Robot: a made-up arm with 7 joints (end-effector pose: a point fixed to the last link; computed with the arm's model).
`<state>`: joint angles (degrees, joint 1 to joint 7).
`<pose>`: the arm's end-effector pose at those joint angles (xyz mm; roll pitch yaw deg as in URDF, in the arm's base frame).
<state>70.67 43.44 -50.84 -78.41 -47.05 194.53 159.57</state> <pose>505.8 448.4 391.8 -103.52 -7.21 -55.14</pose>
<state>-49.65 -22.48 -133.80 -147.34 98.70 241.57 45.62</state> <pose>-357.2 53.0 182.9 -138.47 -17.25 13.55</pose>
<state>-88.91 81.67 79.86 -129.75 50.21 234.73 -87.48</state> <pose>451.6 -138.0 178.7 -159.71 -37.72 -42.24</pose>
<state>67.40 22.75 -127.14 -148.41 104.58 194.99 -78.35</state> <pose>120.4 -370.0 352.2 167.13 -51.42 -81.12</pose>
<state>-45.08 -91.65 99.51 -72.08 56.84 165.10 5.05</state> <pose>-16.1 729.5 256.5 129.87 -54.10 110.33</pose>
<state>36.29 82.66 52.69 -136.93 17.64 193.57 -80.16</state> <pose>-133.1 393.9 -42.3 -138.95 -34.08 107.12</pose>
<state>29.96 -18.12 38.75 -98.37 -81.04 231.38 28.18</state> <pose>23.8 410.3 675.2 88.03 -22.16 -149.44</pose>
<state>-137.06 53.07 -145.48 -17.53 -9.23 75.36 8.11</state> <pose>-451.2 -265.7 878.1 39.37 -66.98 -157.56</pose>
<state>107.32 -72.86 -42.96 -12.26 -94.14 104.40 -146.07</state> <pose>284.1 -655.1 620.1 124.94 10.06 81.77</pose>
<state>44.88 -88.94 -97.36 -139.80 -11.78 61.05 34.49</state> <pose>401.6 -266.2 208.4 -94.42 42.58 31.37</pose>
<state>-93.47 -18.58 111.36 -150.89 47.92 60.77 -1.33</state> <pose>379.9 100.4 76.1 -72.15 84.50 83.27</pose>
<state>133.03 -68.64 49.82 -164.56 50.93 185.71 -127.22</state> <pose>-310.9 -12.7 515.2 96.33 32.65 -122.03</pose>
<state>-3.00 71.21 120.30 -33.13 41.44 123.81 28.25</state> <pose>684.7 223.4 627.3 -26.00 10.30 38.26</pose>
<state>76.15 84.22 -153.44 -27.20 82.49 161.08 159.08</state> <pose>188.0 654.2 596.0 -68.69 9.75 -42.29</pose>
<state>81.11 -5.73 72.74 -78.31 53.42 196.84 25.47</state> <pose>-402.8 224.8 777.6 -65.29 -11.22 46.34</pose>
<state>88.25 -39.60 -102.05 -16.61 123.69 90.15 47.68</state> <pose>155.2 -529.7 856.9 -33.85 -30.80 -9.58</pose>
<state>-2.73 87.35 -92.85 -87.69 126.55 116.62 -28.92</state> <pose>311.2 -631.8 360.2 -151.69 -40.45 -80.86</pose>
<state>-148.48 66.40 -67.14 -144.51 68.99 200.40 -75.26</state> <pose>-269.4 349.4 194.7 103.48 6.56 170.97</pose>
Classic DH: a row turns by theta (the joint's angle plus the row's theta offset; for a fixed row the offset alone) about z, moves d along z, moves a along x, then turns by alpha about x. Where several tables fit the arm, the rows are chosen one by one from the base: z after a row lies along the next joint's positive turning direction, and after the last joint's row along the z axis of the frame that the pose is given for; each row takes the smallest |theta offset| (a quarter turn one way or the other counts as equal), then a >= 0, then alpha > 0; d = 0 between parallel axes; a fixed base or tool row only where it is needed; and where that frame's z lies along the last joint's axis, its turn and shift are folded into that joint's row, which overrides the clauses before.
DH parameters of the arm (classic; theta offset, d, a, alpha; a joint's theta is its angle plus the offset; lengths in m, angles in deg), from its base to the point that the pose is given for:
joint 1: 0 0.2804 0 -90
joint 2: 0 0 0 90
joint 3: 0 0.2573 0.1147 90
joint 4: 0 0 -0.0912 -90
joint 5: 0 0.4246 0 90
joint 6: 0 0 0.0923 90
joint 7: 0 0 0 0

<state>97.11 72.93 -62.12 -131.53 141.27 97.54 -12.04</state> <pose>484.2 112.4 31.6 -133.37 18.07 -28.49</pose>
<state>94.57 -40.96 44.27 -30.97 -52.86 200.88 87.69</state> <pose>-154.3 -382.3 843.3 44.08 -13.78 -16.55</pose>
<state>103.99 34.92 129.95 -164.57 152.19 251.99 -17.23</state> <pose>-168.6 -208.1 332.2 164.58 -22.54 102.78</pose>
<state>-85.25 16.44 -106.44 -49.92 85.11 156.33 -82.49</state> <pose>-363.7 -21.1 939.8 44.59 -46.55 -26.55</pose>
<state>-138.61 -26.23 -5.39 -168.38 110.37 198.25 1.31</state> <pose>-273.9 -100.5 282.8 -146.01 0.26 98.52</pose>
